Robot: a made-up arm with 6 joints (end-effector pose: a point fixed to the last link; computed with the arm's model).
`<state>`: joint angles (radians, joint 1 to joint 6).
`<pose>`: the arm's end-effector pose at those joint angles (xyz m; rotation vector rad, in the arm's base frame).
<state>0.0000 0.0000 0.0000 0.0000 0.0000 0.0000</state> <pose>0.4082 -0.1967 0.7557 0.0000 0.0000 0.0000</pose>
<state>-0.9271 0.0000 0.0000 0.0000 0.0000 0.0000</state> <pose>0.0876 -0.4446 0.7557 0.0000 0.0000 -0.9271</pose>
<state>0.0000 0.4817 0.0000 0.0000 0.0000 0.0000</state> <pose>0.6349 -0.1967 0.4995 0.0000 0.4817 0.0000</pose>
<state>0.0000 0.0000 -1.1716 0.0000 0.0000 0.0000</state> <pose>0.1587 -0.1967 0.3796 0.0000 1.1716 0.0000</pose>
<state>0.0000 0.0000 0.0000 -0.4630 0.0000 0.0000</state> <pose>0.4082 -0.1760 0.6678 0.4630 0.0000 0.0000</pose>
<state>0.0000 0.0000 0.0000 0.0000 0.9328 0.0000</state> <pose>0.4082 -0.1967 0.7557 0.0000 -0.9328 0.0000</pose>
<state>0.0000 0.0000 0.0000 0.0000 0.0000 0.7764</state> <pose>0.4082 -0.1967 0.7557 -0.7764 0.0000 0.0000</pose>
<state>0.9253 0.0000 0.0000 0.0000 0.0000 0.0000</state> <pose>0.4027 0.2077 0.7557 0.0000 0.0000 0.9253</pose>
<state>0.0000 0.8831 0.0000 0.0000 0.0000 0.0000</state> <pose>0.7147 -0.1967 0.2249 0.0000 0.8831 0.0000</pose>
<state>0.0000 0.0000 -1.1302 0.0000 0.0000 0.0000</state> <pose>0.1741 -0.1967 0.3865 0.0000 1.1302 0.0000</pose>
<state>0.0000 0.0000 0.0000 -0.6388 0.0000 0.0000</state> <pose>0.4082 -0.1579 0.6384 0.6388 0.0000 0.0000</pose>
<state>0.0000 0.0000 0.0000 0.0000 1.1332 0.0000</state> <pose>0.4082 -0.1967 0.7557 0.0000 -1.1332 0.0000</pose>
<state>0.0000 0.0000 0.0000 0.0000 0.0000 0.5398</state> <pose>0.4082 -0.1967 0.7557 -0.5398 0.0000 0.0000</pose>
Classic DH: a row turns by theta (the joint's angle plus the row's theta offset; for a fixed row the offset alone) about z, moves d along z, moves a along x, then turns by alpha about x. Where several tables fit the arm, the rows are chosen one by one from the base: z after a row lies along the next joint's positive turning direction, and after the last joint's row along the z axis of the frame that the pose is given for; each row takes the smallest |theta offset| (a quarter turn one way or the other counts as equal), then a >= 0, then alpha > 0; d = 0 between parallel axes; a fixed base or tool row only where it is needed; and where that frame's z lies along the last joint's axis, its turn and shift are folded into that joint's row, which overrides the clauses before.
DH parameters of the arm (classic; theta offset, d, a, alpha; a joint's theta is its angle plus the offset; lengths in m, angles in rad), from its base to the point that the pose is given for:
joint 1: 0 0.1661 0 -1.5708
joint 2: -1.5708 0 0.5896 3.1416
joint 3: 0 0 0 -1.5708
joint 4: 0 -0.4082 0 1.5708
joint 5: 0 0.1967 0 -1.5708
joint 6: 1.5708 0 0 1.5708
tool (fixed): -1.5708 0 0 0

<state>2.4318 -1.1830 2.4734 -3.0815 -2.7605 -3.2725</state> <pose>0.5600 -0.7399 0.1983 0.2453 0.1665 2.4534</pose>
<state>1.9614 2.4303 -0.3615 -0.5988 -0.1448 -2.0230</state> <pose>0.1642 0.0280 -0.3163 -0.3233 0.5305 -1.1635</pose>
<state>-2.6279 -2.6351 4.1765 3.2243 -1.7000 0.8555</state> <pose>0.0313 -0.2074 -0.1577 -0.5082 -0.9744 0.0055</pose>
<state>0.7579 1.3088 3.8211 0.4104 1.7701 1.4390</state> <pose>0.2644 0.0019 0.4956 -1.0872 1.2285 2.0259</pose>
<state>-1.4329 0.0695 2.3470 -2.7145 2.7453 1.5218</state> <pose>0.1550 0.1852 1.1176 1.7861 -1.3163 -1.4743</pose>
